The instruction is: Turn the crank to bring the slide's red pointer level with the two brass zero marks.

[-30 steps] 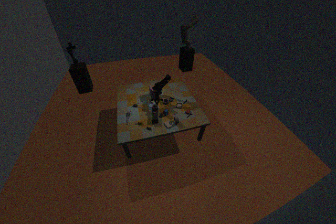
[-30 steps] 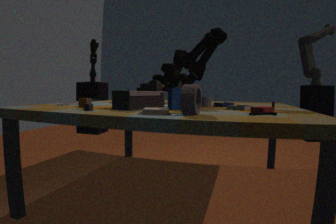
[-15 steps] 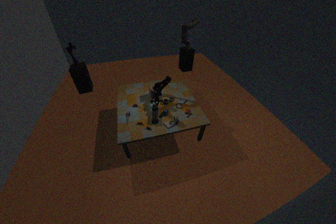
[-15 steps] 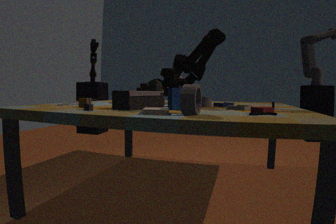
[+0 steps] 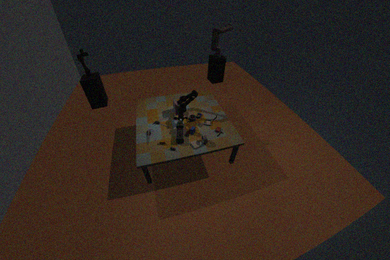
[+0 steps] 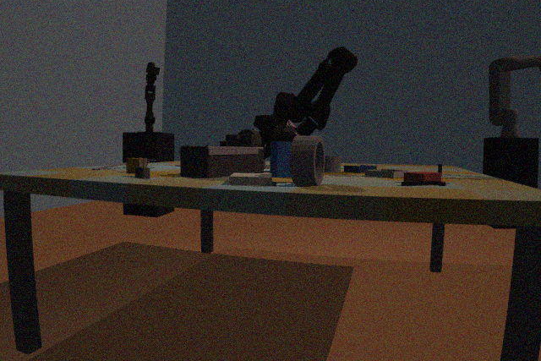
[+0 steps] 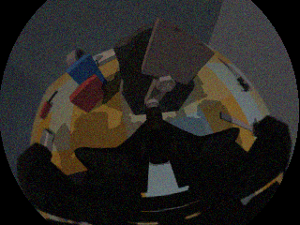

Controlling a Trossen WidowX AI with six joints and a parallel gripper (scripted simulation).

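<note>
The red pointer is 12 cm ahead of my gripper tip, 5 cm to the right of it and 5 cm above it. The rest, counted from my gripper tip: blue block (17 cm ahead, 10 cm to the left, 1 cm above); then yellow block (20 cm ahead, 30 cm to the right, 2 cm below); then dark crank handle (2 cm behind, 1 cm to the left, 3 cm above).
</note>
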